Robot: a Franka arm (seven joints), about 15 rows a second.
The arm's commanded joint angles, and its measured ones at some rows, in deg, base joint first. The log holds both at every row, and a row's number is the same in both.
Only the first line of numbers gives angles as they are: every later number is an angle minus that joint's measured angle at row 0.
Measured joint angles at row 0:
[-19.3 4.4 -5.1 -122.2 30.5 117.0 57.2]
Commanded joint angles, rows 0 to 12:
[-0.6 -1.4 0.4 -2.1 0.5 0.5 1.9]
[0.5 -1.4 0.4 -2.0 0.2 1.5 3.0]
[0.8 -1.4 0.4 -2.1 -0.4 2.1 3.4]
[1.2 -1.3 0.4 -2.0 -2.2 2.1 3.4]
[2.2 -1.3 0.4 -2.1 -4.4 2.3 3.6]
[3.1 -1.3 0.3 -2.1 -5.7 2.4 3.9]
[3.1 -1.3 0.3 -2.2 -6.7 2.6 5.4]
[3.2 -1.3 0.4 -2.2 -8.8 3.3 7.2]
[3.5 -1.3 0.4 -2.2 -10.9 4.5 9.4]
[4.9 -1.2 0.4 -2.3 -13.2 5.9 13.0]
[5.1 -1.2 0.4 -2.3 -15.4 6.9 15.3]
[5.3 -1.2 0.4 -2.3 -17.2 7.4 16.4]
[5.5 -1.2 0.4 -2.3 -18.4 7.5 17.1]
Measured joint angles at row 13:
[4.7 0.1 0.4 -1.0 -15.4 5.5 14.0]
